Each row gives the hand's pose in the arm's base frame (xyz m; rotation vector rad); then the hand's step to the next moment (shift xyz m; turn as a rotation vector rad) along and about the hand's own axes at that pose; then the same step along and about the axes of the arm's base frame.
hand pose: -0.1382 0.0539 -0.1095 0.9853 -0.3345 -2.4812
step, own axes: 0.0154 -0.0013 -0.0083 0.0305 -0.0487 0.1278
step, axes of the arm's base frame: -0.0046 -0.0069 -0.0155 -0.1240 0.0349 0.0552
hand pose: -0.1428 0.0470 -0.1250 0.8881 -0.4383 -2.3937
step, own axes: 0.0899 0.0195 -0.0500 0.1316 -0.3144 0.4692
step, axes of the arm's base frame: -0.0159 -0.0742 -0.0721 -0.5187 0.2250 0.1292
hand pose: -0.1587 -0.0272 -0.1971 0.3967 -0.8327 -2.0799
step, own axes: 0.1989 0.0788 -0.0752 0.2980 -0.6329 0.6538
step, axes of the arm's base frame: -0.0315 -0.2246 0.0023 -0.9064 0.3048 0.0487
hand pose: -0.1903 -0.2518 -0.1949 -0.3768 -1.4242 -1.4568
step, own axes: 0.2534 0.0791 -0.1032 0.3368 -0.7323 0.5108
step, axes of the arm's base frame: -0.0032 -0.1823 0.2188 -0.9437 0.1411 -0.0119
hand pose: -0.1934 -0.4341 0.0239 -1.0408 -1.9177 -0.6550
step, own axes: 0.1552 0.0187 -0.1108 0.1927 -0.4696 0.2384
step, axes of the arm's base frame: 0.0154 -0.0085 0.1908 -0.5603 0.0143 0.0182
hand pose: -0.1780 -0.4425 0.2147 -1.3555 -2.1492 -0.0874
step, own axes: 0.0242 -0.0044 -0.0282 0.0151 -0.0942 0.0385
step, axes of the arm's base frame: 0.0014 0.0074 0.0367 -0.1010 -0.0194 -0.0007
